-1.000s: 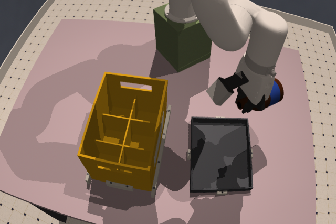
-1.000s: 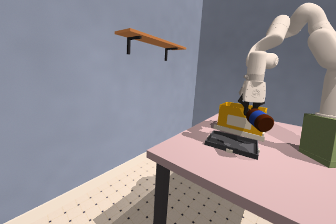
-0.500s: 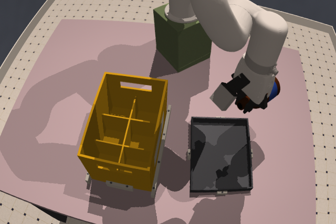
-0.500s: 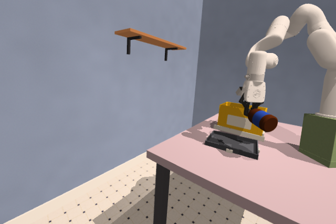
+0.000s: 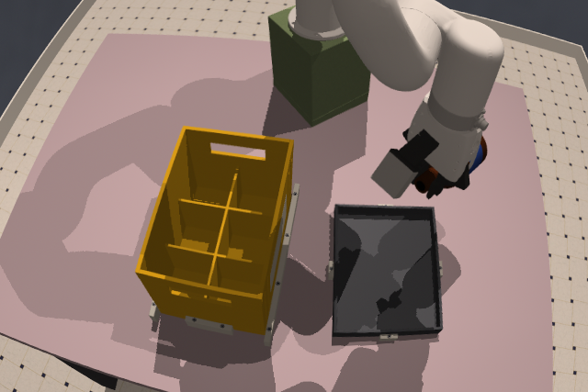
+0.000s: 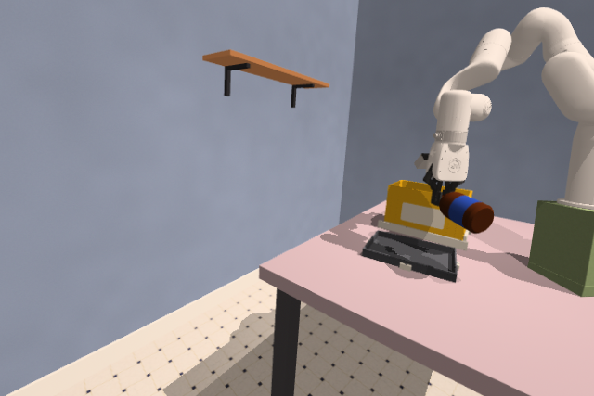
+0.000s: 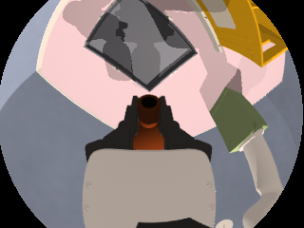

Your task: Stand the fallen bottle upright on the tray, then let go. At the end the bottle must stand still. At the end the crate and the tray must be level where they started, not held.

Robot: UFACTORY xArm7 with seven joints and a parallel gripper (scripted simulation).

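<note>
Now: hand 40 mm past the brown bottle, 40 mm to the right of it and 10 mm above it. Round my hand: dark tray 60 mm ahead, 20 mm to the right, 190 mm below; then yellow crate 90 mm ahead, 300 mm to the right, 120 mm below.
</note>
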